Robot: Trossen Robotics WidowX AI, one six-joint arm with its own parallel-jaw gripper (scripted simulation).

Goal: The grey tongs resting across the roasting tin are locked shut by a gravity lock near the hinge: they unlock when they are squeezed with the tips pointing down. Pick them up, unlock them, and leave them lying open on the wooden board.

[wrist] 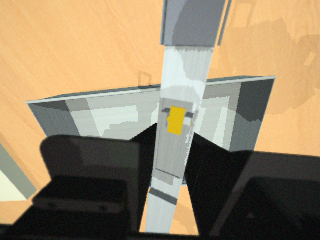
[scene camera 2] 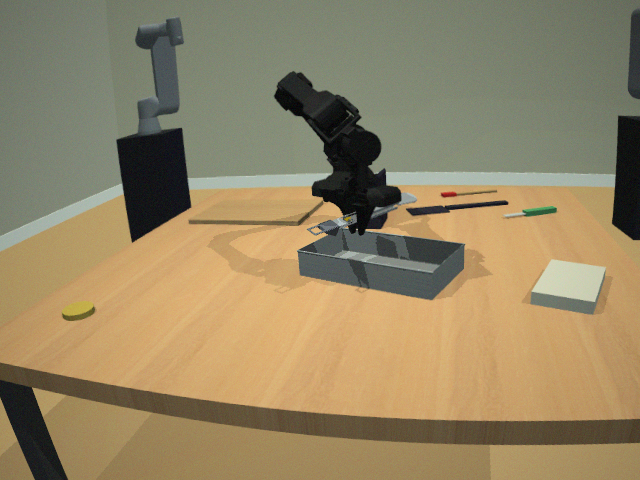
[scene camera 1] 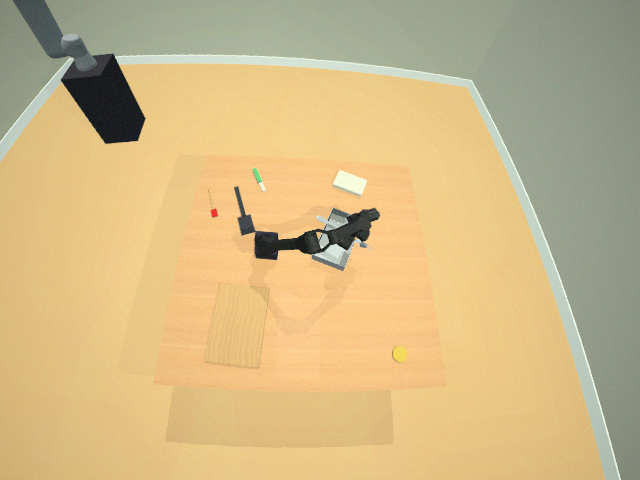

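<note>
You'd see my gripper here, and it's in the wrist view as well. Then there's a white block, along with a grey roasting tin and a wooden board.
</note>
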